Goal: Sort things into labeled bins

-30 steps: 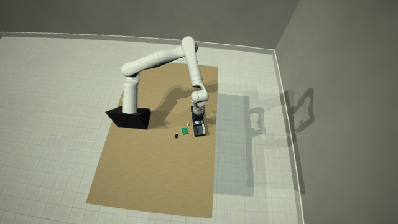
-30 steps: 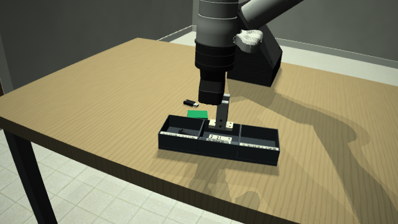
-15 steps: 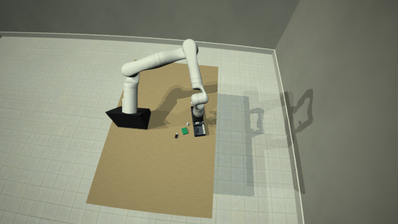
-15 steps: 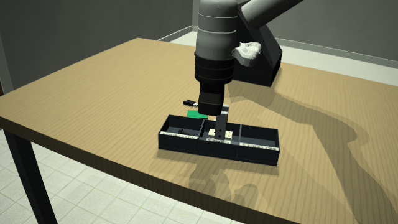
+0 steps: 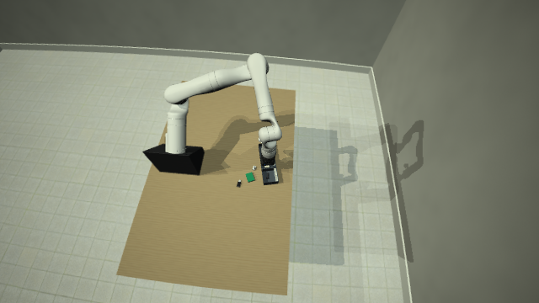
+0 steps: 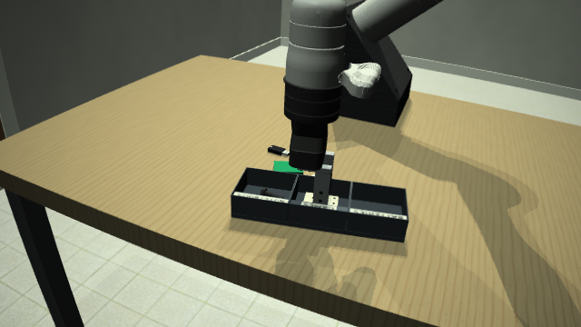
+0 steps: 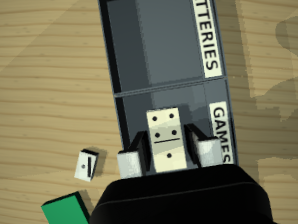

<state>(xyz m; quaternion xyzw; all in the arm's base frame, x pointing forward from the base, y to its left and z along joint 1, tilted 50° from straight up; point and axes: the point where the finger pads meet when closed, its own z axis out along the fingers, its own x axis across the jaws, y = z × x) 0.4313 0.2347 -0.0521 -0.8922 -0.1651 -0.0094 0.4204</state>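
Now: hand 20 mm above the domino. Also, from my hand: black bolt 20 mm ahead, 80 mm to the right, 30 mm below; then black three-part bin 10 mm ahead, 20 mm below; then small white thing 70 mm behind, 30 mm to the right, 30 mm below.
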